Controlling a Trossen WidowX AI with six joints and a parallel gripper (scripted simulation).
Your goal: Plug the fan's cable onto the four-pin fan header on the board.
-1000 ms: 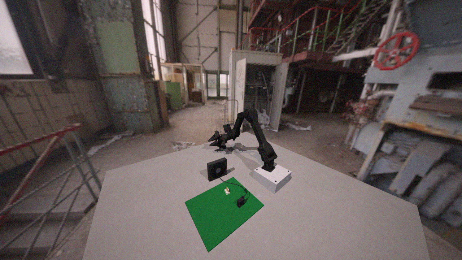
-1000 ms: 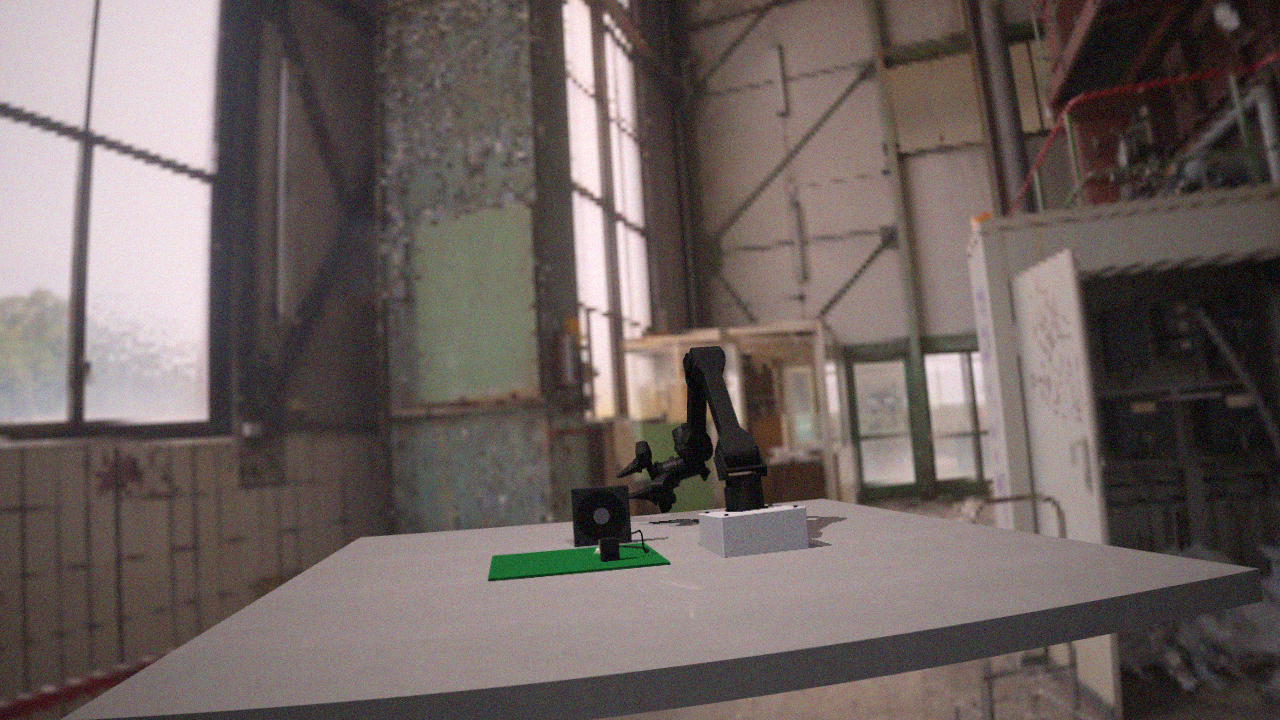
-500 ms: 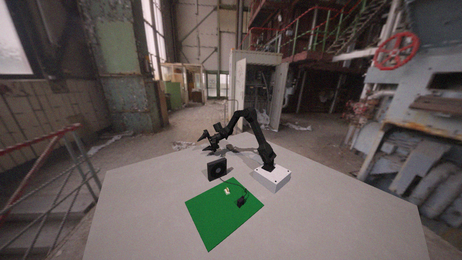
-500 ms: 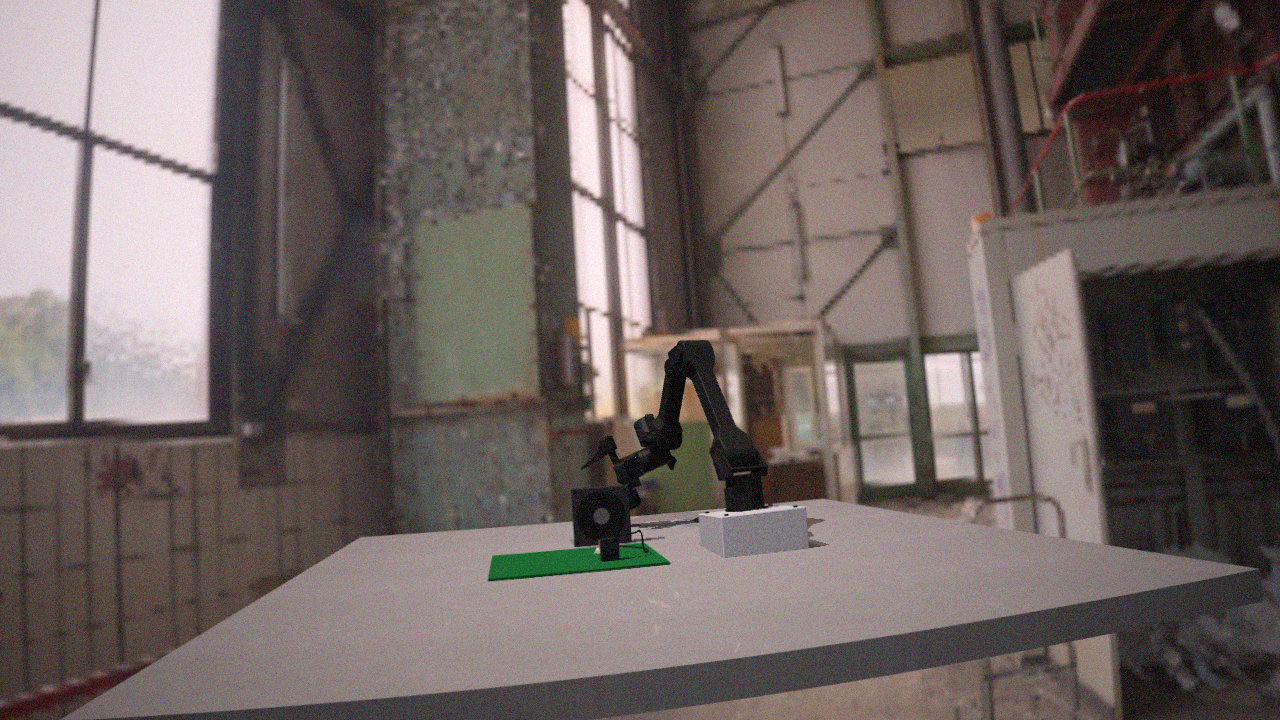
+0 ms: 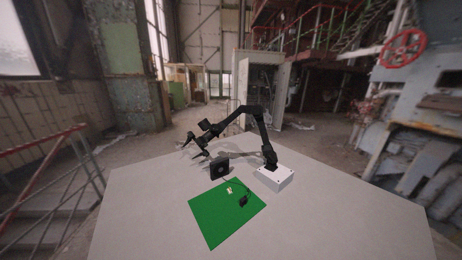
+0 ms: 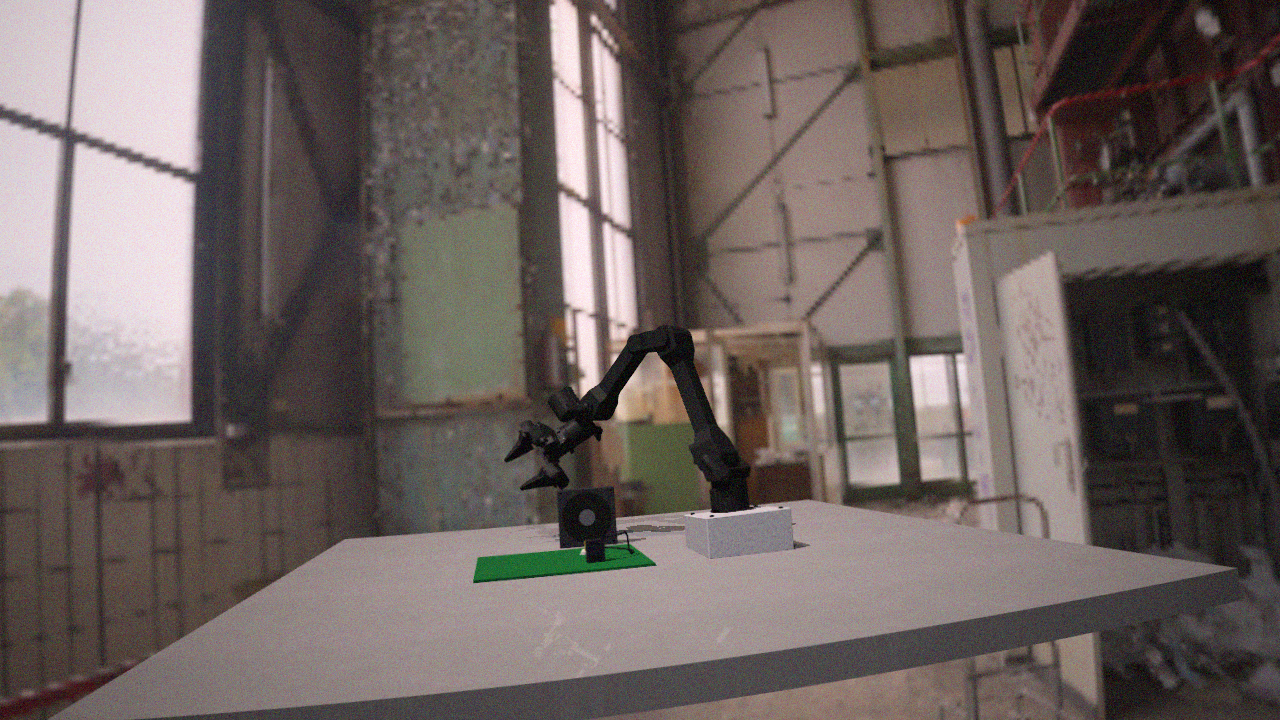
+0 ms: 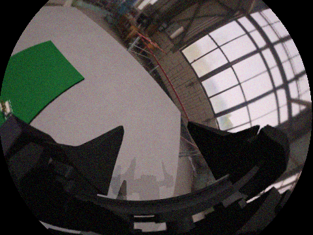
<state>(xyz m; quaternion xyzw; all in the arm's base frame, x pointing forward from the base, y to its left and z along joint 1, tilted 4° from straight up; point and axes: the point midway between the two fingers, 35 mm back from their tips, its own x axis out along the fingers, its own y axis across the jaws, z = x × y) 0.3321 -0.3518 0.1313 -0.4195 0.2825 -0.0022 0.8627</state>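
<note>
Now: gripper tip 38 cm to the right of the black plug, 13 cm above it and 8 cm past it. The rest, counted from my gripper tip: beige four-pin header: 28 cm to the left, 15 cm below, 9 cm behind; green board: 32 cm to the left, 17 cm below, 3 cm behind; black fan: 16 cm to the left, 13 cm behind, 9 cm below.
</note>
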